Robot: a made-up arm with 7 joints.
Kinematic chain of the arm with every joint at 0, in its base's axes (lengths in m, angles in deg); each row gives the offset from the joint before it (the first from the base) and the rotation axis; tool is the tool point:
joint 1: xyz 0 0 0 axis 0 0.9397 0.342
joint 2: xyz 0 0 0 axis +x
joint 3: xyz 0 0 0 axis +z
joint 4: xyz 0.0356 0 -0.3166 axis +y
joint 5: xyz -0.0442 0 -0.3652 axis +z
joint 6: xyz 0 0 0 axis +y
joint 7: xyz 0 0 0 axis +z
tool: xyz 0 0 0
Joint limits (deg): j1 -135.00..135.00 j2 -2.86..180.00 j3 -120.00..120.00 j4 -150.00..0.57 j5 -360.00..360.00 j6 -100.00..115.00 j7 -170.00..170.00
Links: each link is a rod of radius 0.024 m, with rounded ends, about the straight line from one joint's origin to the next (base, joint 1, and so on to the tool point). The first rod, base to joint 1, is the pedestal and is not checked.
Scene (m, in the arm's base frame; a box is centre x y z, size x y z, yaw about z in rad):
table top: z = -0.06
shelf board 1: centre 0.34 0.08 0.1 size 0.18 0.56 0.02 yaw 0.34
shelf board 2: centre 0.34 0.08 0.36 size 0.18 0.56 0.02 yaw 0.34
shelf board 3: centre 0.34 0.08 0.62 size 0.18 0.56 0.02 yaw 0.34
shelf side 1: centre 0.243 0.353 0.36 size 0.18 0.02 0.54 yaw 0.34
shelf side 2: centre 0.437 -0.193 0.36 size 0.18 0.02 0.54 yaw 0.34
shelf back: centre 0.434 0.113 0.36 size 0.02 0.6 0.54 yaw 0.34
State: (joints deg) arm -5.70 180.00 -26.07 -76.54 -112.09 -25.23 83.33
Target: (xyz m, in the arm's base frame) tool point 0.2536 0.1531 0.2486
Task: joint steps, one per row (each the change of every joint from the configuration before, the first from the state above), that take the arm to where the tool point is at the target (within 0.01 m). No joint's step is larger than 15 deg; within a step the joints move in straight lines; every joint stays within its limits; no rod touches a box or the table.
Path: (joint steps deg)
1: -10.78 0.00 0.82 -7.26 0.00 0.00 0.00
2: -10.78 0.00 0.82 -7.26 0.00 0.00 0.00
3: -10.78 0.00 0.82 -7.27 0.00 0.00 0.00
4: -6.69 0.00 -3.53 -11.38 0.00 0.00 0.00
5: -6.70 0.00 -3.54 -11.39 0.00 0.00 0.00
6: -6.69 0.00 -3.54 -11.39 0.00 0.00 0.00
7: -6.70 0.00 -3.54 -11.38 0.00 0.00 0.00
8: 13.97 0.00 1.85 6.23 0.00 0.00 0.00
9: 13.96 0.00 1.84 6.23 0.00 0.00 0.00
10: 13.97 0.00 1.84 6.23 0.00 0.00 0.00

